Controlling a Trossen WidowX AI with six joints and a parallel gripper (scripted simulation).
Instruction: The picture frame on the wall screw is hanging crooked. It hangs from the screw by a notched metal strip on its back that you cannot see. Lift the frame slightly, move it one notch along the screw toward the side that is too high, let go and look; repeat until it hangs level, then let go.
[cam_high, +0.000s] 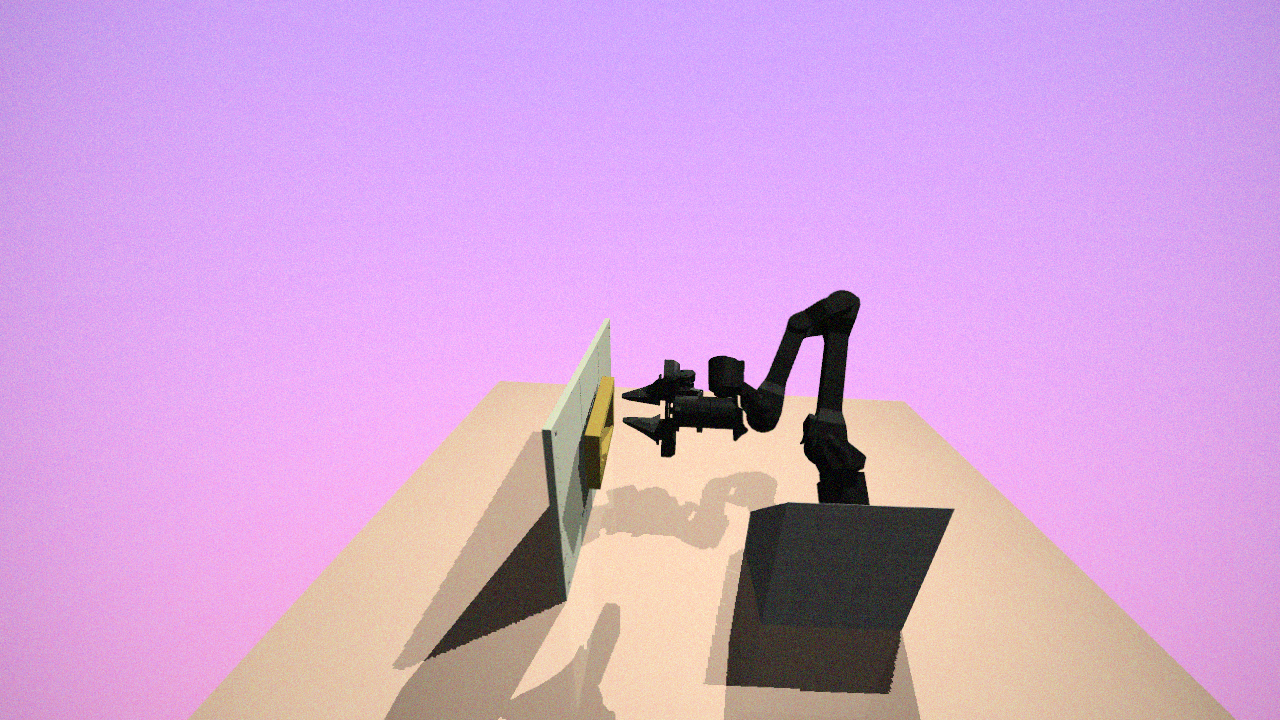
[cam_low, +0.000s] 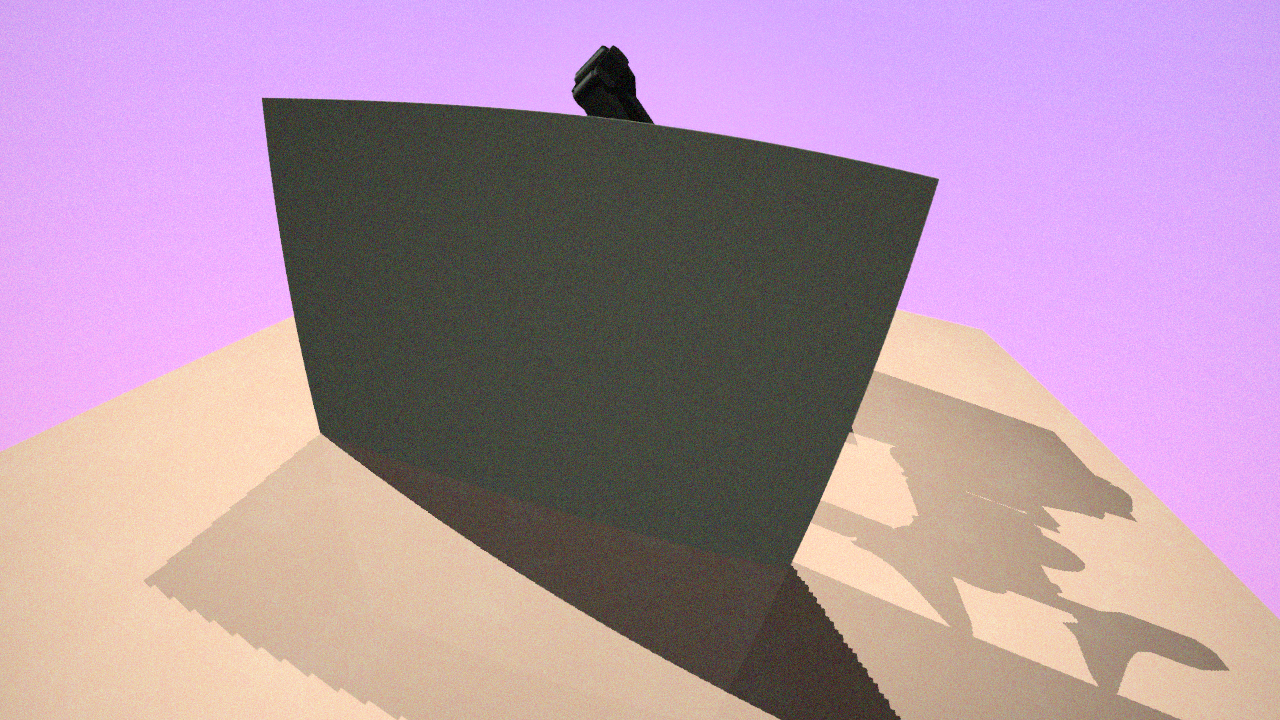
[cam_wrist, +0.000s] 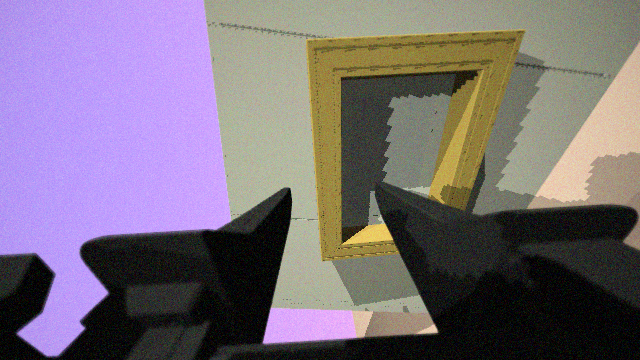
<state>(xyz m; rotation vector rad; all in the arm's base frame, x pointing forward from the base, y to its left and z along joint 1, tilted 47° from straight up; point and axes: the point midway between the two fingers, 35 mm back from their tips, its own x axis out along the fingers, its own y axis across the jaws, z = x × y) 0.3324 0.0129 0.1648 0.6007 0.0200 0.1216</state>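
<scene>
Right now my gripper tip is 5 cm short of the yellow picture frame and 5 cm above it. Also, from my gripper tip: wall panel: 6 cm ahead, 1 cm to the right, 6 cm below.
</scene>
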